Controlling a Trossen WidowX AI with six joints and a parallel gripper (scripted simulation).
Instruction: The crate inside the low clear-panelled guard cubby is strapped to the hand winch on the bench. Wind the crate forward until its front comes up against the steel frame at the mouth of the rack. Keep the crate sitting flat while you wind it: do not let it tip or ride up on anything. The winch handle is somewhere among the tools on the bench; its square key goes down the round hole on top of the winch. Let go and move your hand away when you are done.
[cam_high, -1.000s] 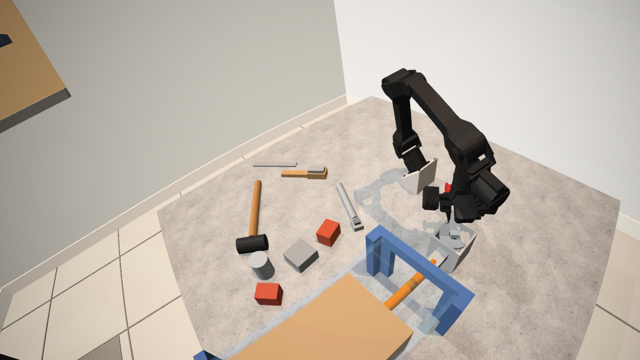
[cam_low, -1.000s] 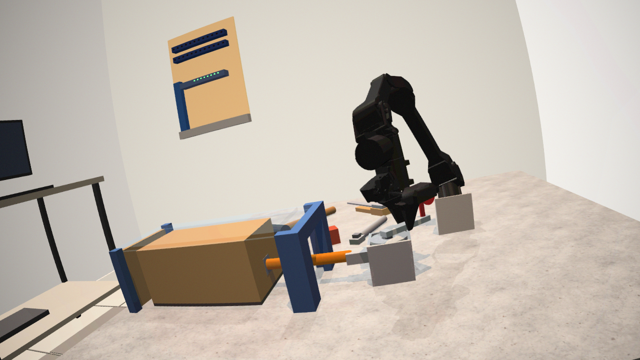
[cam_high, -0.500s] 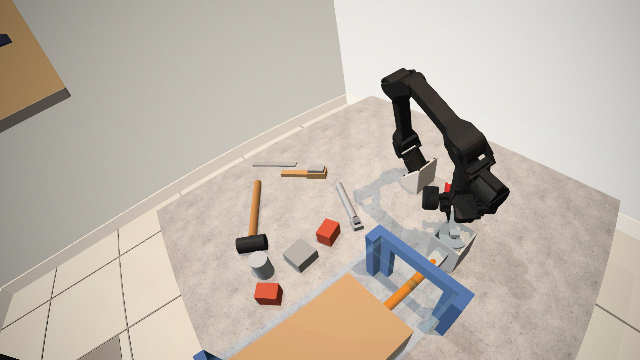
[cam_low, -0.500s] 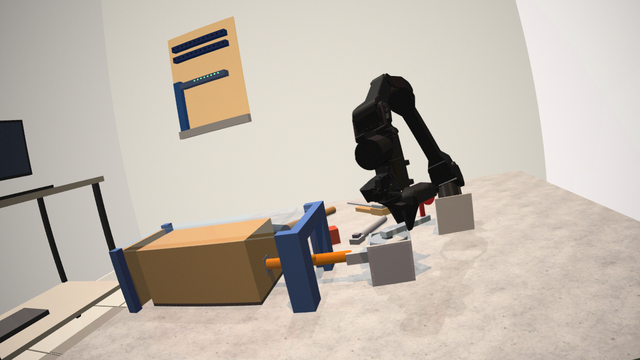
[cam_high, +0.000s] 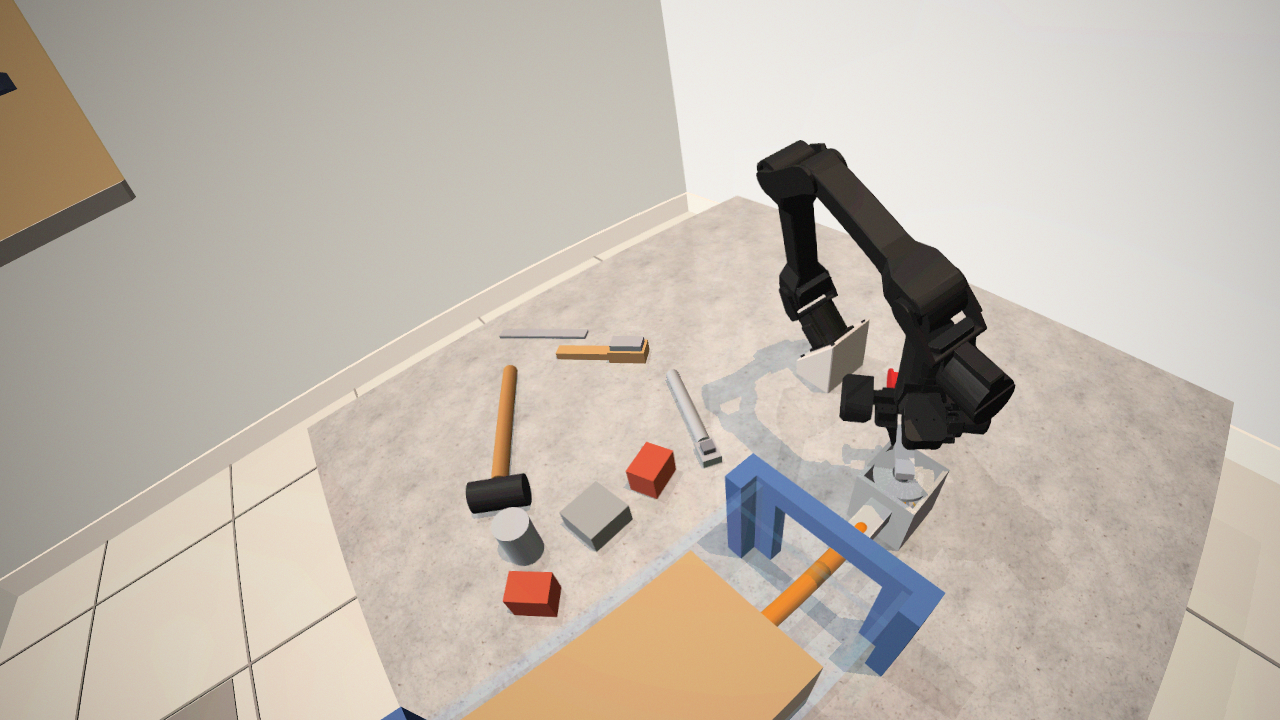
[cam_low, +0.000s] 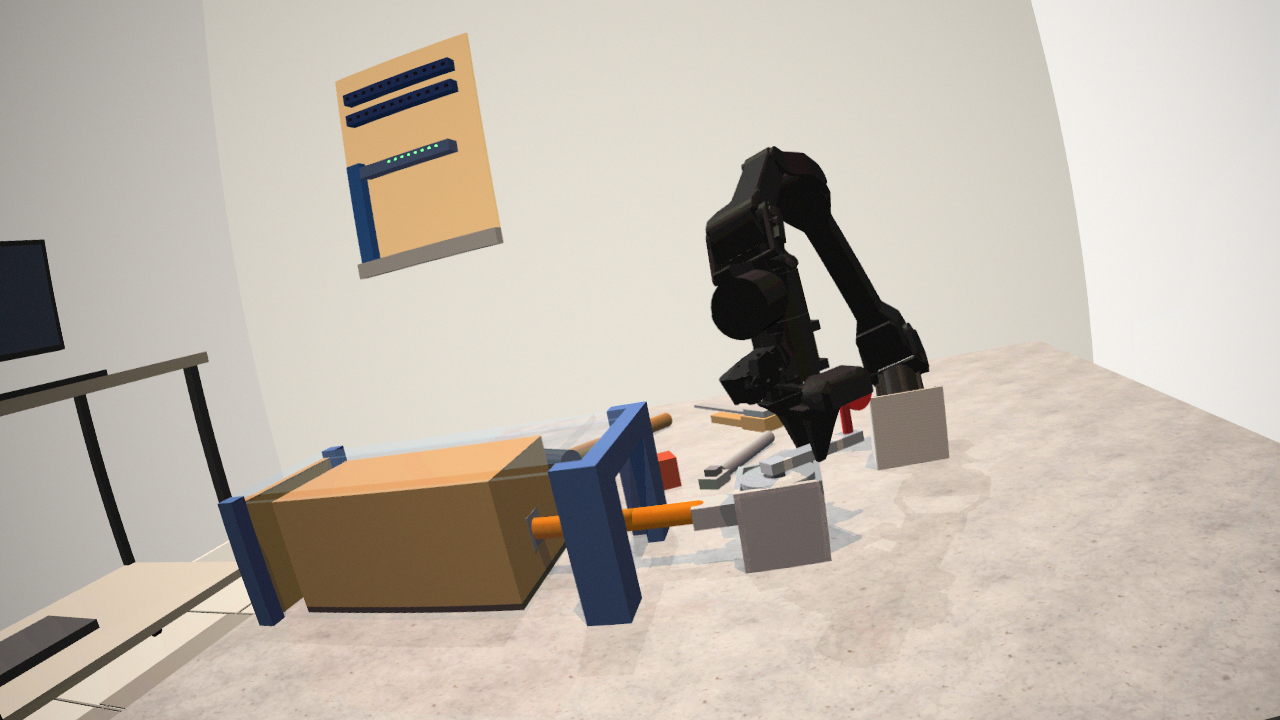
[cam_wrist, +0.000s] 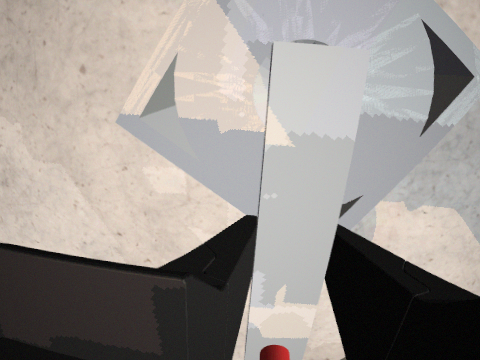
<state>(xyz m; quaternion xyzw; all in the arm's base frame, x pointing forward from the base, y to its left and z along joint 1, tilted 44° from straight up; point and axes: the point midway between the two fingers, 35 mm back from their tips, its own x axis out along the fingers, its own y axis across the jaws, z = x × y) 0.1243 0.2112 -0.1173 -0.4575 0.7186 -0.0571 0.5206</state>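
The crank handle lies 2 cm above my gripper tip, 1 cm to the right of it and 1 cm behind it. From my gripper tip the other things lie so: blue steel frame: 20 cm ahead, 4 cm to the left, 2 cm above; red knob: 5 cm above, 4 cm behind, 3 cm to the right; grey winch: 6 cm below, 2 cm to the left, 2 cm ahead.
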